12 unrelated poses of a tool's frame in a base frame.
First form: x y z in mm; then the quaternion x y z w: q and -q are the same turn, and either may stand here.
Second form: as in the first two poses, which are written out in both.
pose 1, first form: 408.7, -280.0, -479.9, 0.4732, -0.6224, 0.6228, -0.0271
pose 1, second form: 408.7, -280.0, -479.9, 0.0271, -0.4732, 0.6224, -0.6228
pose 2, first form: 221.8, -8.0, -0.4, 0.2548, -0.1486, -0.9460, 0.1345
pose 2, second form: 221.8, -8.0, -0.4, 0.1345, 0.2548, -0.1486, -0.9460
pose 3, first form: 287.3, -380.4, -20.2, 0.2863, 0.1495, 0.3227, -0.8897
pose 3, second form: 287.3, -380.4, -20.2, 0.8897, -0.2863, -0.1495, -0.3227
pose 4, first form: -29.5, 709.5, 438.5, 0.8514, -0.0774, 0.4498, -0.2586
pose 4, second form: -29.5, 709.5, 438.5, 0.2586, -0.8514, 0.0774, -0.4498
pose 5, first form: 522.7, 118.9, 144.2, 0.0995, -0.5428, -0.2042, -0.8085
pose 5, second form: 522.7, 118.9, 144.2, 0.8085, -0.0995, 0.5428, 0.2042
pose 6, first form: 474.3, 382.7, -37.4, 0.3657, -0.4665, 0.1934, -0.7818
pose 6, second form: 474.3, 382.7, -37.4, 0.7818, -0.3657, 0.4665, -0.1934
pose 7, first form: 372.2, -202.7, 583.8, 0.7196, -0.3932, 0.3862, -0.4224
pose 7, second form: 372.2, -202.7, 583.8, 0.4224, -0.7196, 0.3932, -0.3862
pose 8, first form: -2.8, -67.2, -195.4, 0.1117, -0.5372, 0.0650, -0.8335
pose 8, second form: -2.8, -67.2, -195.4, 0.8335, -0.1117, 0.5372, -0.0650
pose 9, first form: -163.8, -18.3, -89.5, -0.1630, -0.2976, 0.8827, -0.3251
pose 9, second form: -163.8, -18.3, -89.5, 0.3251, 0.1630, 0.2976, -0.8827
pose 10, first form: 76.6, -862.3, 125.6, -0.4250, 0.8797, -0.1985, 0.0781
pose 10, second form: 76.6, -862.3, 125.6, 0.0781, -0.4250, 0.8797, -0.1985
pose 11, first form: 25.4, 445.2, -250.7, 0.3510, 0.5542, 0.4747, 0.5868
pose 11, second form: 25.4, 445.2, -250.7, 0.5868, 0.3510, 0.5542, 0.4747
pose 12, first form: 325.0, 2.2, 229.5, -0.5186, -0.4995, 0.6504, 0.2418
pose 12, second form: 325.0, 2.2, 229.5, 0.2418, -0.5186, -0.4995, 0.6504
